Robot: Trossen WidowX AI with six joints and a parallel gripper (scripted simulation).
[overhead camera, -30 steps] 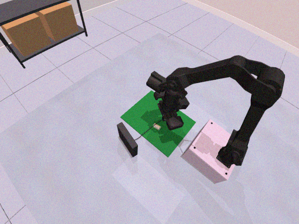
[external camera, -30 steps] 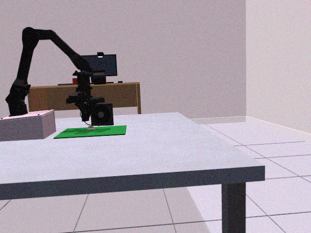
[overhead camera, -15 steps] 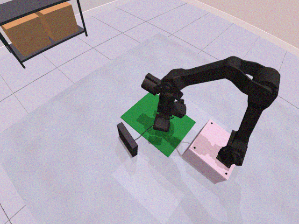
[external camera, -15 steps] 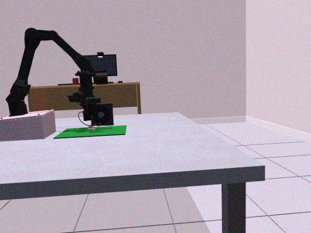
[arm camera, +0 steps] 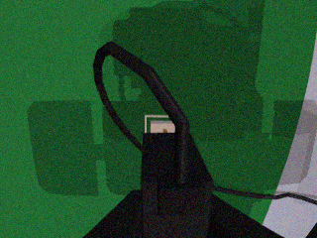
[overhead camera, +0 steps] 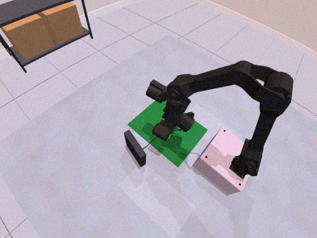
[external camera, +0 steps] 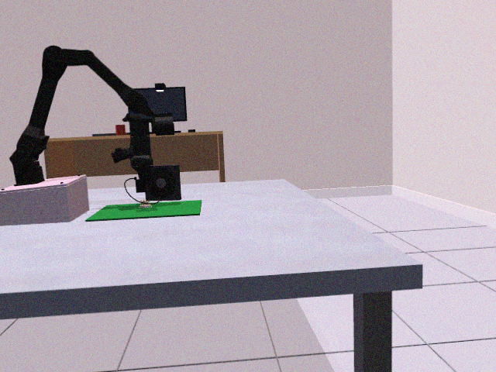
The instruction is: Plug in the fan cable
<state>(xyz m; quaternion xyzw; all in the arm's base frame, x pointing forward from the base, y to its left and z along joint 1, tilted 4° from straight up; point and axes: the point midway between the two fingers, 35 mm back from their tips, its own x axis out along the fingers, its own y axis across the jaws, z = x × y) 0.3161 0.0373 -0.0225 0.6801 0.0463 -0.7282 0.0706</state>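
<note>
Right now my gripper tip is 8 cm above the green board, 4 cm to the left of it and 2 cm short of it. From my gripper tip the other things lie so: black fan 15 cm to the left, 3 cm ahead; black plug 1 cm behind, 1 cm above.
</note>
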